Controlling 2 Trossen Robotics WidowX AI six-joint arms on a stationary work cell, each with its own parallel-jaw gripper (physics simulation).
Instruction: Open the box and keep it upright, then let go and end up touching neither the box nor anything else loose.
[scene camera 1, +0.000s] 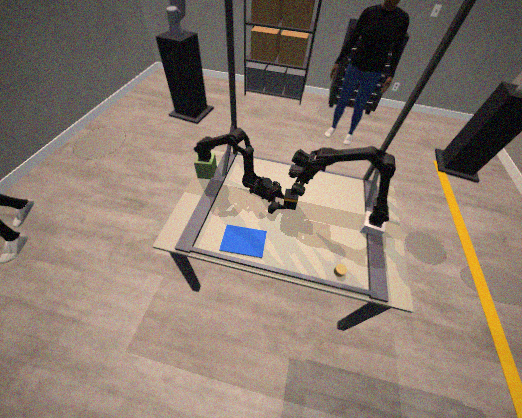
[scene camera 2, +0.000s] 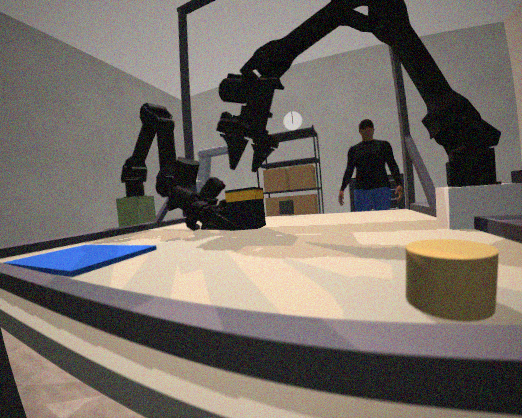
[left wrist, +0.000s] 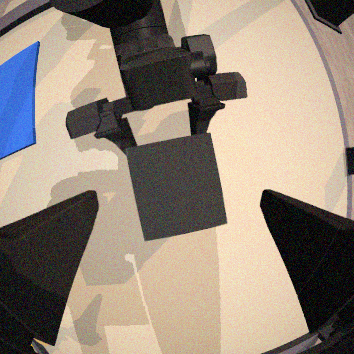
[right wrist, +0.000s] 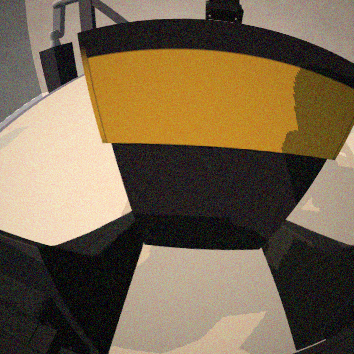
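Seen in the pictures: left gripper, fingertip midpoint: (scene camera 2: 243, 170) (left wrist: 181, 198); right gripper, fingertip midpoint: (scene camera 1: 286, 203) (scene camera 2: 241, 226) (right wrist: 203, 217); left arm's base, origin of the base link: (scene camera 1: 375, 221) (scene camera 2: 472, 185); right arm's base, origin of the base link: (scene camera 1: 204, 157).
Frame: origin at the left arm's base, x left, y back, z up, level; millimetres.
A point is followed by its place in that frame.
A dark box (scene camera 1: 290, 199) (scene camera 2: 246, 214) (left wrist: 176, 187) (right wrist: 215, 182) with a yellow band near its top stands upright on the table. Its flat dark top is on, and the inside does not show. My right gripper (scene camera 2: 224, 218) (left wrist: 170, 168) {x 38, y -465, z -57 mm} (right wrist: 203, 217) {x 38, y -465, z -57 mm} is shut on the lower part of the box, with one finger on each side. My left gripper (scene camera 2: 245, 169) {x 34, y -448, z 76 mm} (left wrist: 181, 198) {x 34, y -448, z 76 mm} is open and empty above the box, its fingertips pointing down and apart from the top.
A flat blue mat (scene camera 1: 243, 241) {x 353, y -586, z -60 mm} (scene camera 2: 85, 257) {x 353, y -542, z -59 mm} (left wrist: 17, 100) {x 305, y -580, z -59 mm} lies near the table's front edge. A yellow cylinder (scene camera 1: 340, 270) {x 324, y -115, z -33 mm} (scene camera 2: 452, 282) {x 340, y -115, z -45 mm} stands at the front right. A dark frame rail (scene camera 1: 377, 265) {x 221, y 50, z -47 mm} runs along the right side.
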